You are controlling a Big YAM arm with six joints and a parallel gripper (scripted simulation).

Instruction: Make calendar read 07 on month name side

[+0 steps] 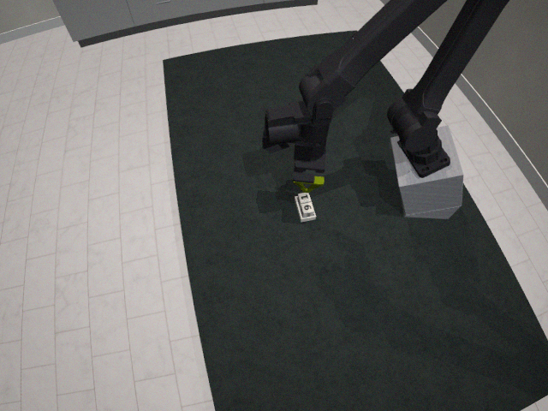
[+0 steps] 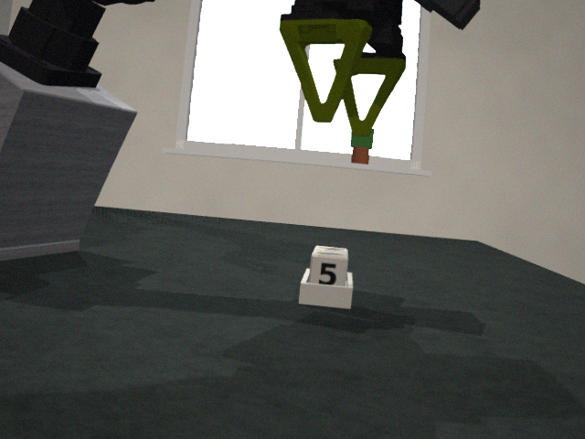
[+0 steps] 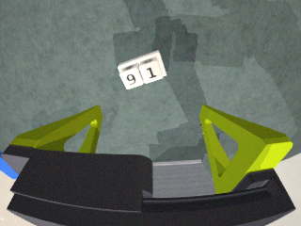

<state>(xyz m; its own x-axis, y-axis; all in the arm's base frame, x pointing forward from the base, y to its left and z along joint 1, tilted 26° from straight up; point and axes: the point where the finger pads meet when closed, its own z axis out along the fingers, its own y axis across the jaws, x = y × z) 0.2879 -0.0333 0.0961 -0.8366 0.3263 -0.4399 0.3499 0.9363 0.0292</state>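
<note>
Right now the small white tray is 20 mm to the left of my hand and 140 mm below it.
</note>
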